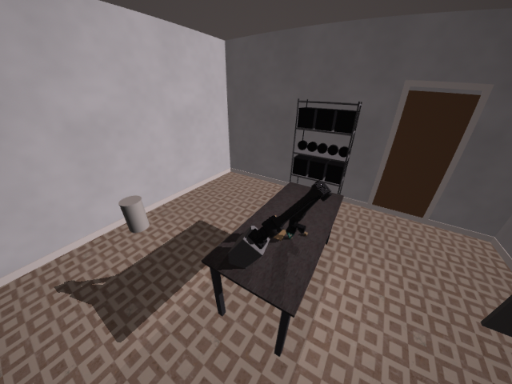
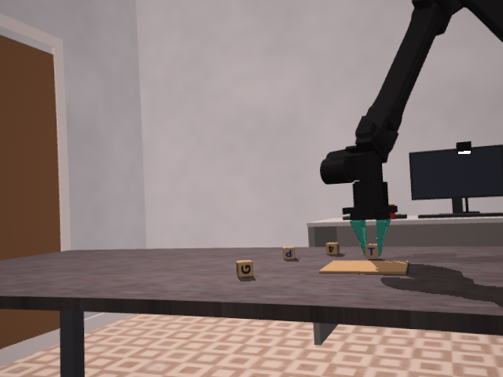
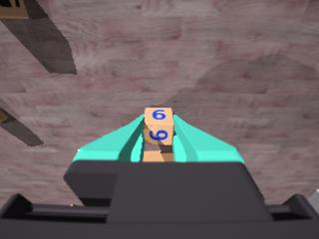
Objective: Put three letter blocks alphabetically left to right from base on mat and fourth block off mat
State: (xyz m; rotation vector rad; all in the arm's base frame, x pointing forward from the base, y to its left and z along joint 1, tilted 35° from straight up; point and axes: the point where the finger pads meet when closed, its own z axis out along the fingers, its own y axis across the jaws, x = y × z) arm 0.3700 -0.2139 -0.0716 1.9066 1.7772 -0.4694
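The block lies right at my hand. Round my hand: mat (10 mm ahead, 120 mm to the left, 10 mm below).
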